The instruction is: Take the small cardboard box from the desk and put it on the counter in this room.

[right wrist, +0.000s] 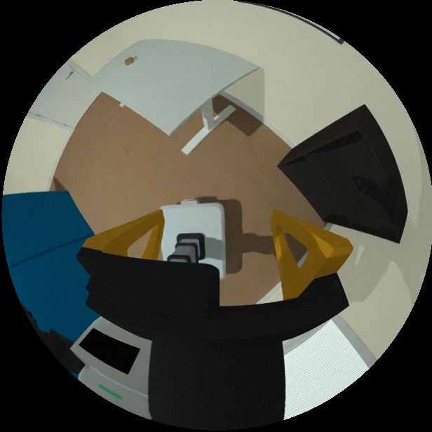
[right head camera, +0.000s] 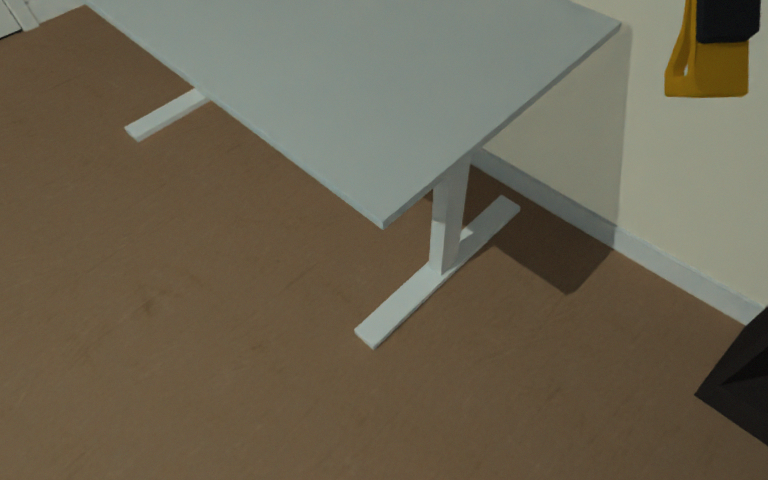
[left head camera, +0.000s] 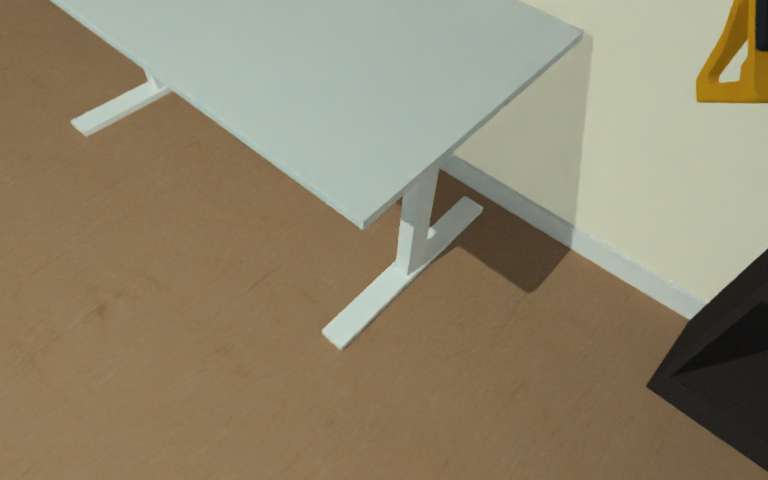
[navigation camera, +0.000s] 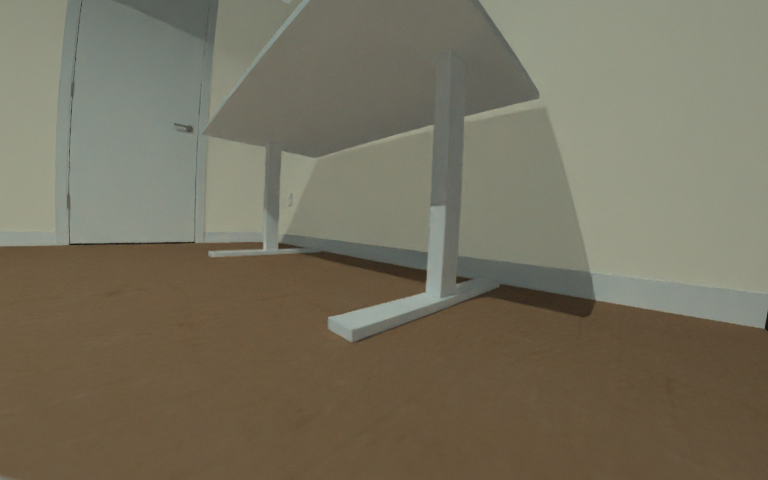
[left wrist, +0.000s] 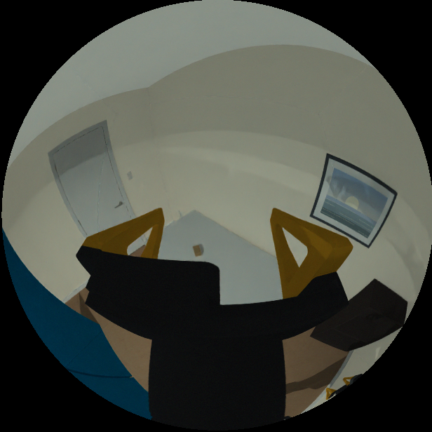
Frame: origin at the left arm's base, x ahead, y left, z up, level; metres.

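Seen in the pictures: right gripper, fingertip midpoint: (right head camera: 767, 81).
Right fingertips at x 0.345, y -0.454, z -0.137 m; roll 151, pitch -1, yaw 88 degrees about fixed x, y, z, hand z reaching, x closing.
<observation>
A point is followed by its place in that frame.
The small cardboard box (left wrist: 198, 250) (right wrist: 129, 61) sits on the pale desk (left head camera: 339, 84) @[x 1.049, y -0.185, z -0.690 m] (right head camera: 351, 84) @[x 1.053, y -0.156, z -0.690 m] (left wrist: 240, 270) (right wrist: 175, 80), toward its far end in the right wrist view. The navigation camera shows the underside of the desk (navigation camera: 362, 84) @[x 1.215, y -0.118, z -0.715 m]. My left gripper (left wrist: 216, 213) is open and empty, facing the desk, with the box well beyond its fingers. My right gripper (right wrist: 217, 215) is open and empty above the floor, away from the desk; part of it shows at the upper right of both head views. I cannot identify a counter with certainty.
A dark cabinet-like block (left head camera: 730, 390) @[x 0.611, y -1.164, z -1.310 m] (right head camera: 741, 401) @[x 0.608, y -1.063, z -1.312 m] (left wrist: 362, 320) (right wrist: 350, 170) stands right of the desk. Desk legs (left head camera: 413, 237) @[x 1.013, y -0.381, z -1.187 m] (navigation camera: 447, 226) @[x 1.019, y -0.387, z -1.192 m] reach out over the floor. A blue panel (left wrist: 40, 325) (right wrist: 40, 230) stands at left in the wrist views. A door (navigation camera: 133, 141) @[x 1.997, y 1.651, z -0.661 m] is beyond the desk.
</observation>
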